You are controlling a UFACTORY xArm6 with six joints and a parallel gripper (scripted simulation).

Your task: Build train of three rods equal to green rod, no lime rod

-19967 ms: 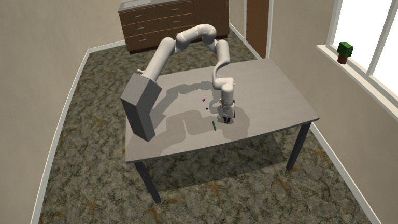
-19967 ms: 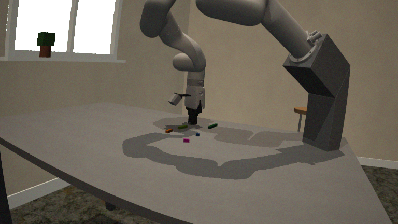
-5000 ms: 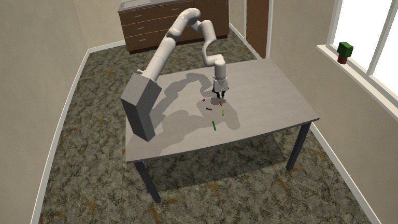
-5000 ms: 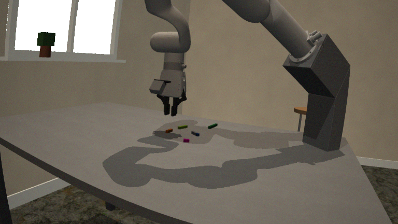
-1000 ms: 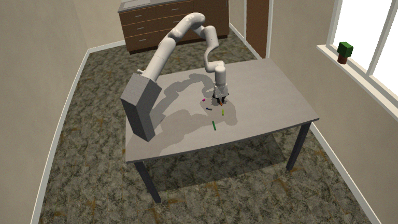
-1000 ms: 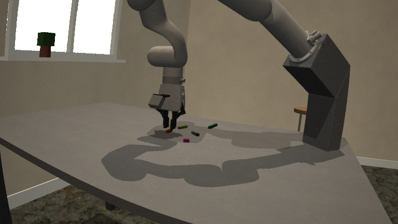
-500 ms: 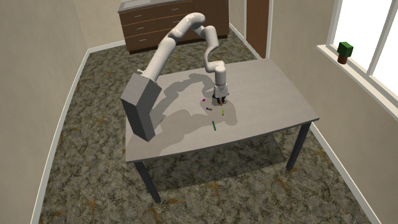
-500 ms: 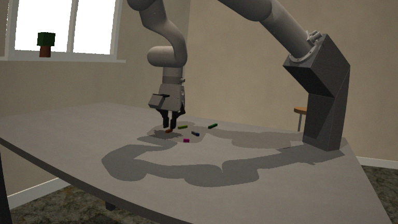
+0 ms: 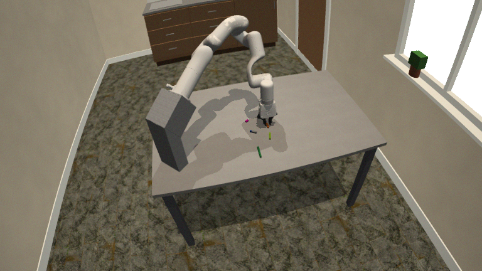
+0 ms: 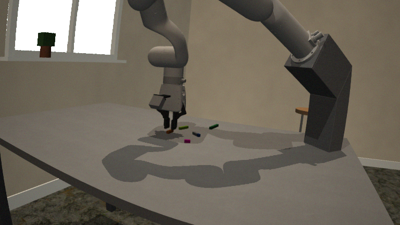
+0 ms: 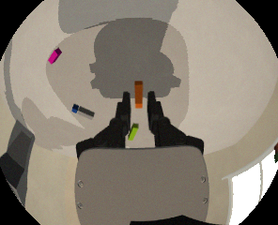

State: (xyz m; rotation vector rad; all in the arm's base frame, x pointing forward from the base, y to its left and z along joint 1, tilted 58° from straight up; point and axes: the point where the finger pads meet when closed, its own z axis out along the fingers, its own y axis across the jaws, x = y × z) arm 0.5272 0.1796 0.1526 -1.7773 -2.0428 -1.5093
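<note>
Right now my hand is 30 mm above the orange rod. Round my hand: lime rod: 30 mm ahead, 90 mm to the right, 30 mm below; blue rod: 90 mm behind, 60 mm to the right, 30 mm below; grey rod: 70 mm behind, 70 mm to the right, 30 mm below.
</note>
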